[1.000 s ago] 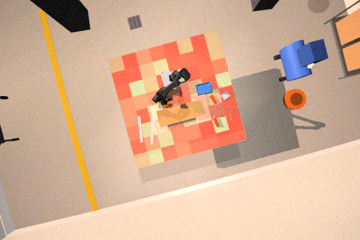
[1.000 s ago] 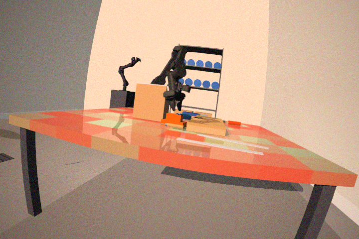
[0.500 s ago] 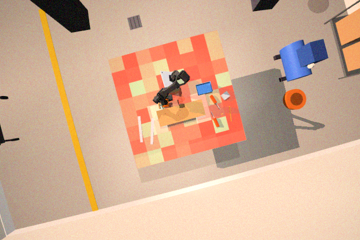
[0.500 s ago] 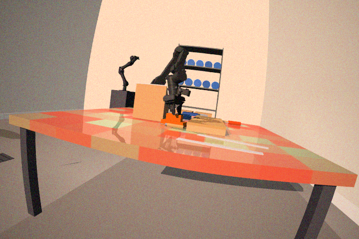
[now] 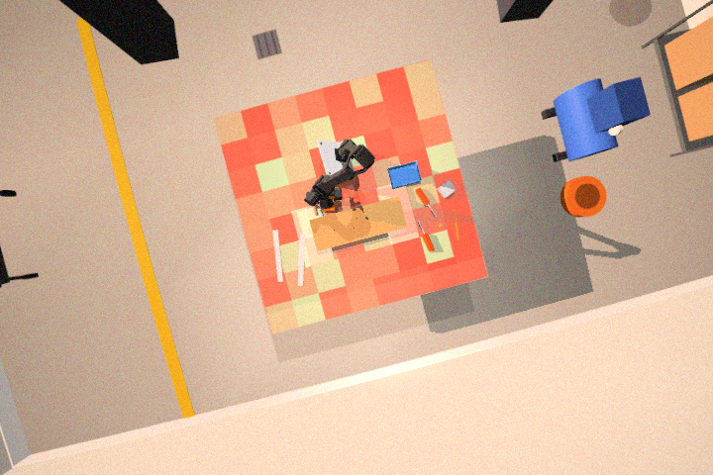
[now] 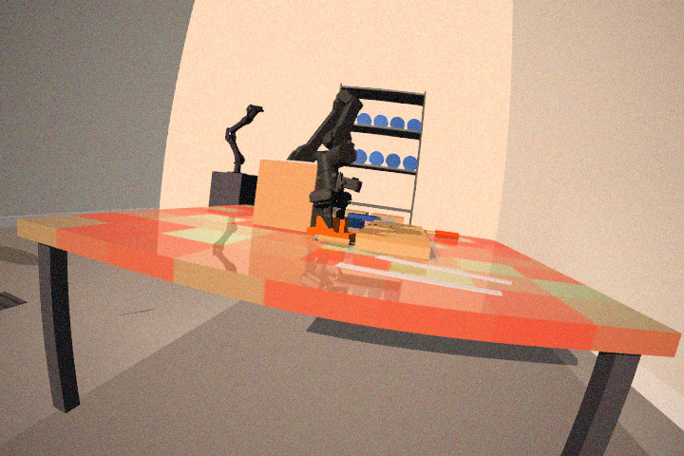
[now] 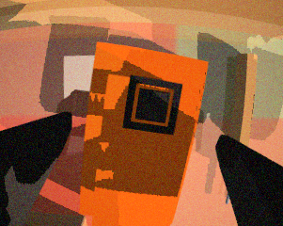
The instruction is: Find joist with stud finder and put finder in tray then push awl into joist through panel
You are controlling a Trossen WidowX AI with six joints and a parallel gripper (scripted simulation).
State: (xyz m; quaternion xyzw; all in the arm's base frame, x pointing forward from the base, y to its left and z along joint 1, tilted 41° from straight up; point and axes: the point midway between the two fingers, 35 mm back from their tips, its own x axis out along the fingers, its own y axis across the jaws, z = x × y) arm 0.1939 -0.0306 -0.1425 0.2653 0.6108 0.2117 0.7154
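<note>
Now: the orange stud finder 10 mm above my gripper tip. The rest, counted from my gripper tip: blue tray: 460 mm to the left, 90 mm behind, 20 mm below; then grey block: 680 mm to the left, 20 mm ahead, 10 mm below; then awl: 80 mm to the right, 20 mm below, 10 mm behind.
</note>
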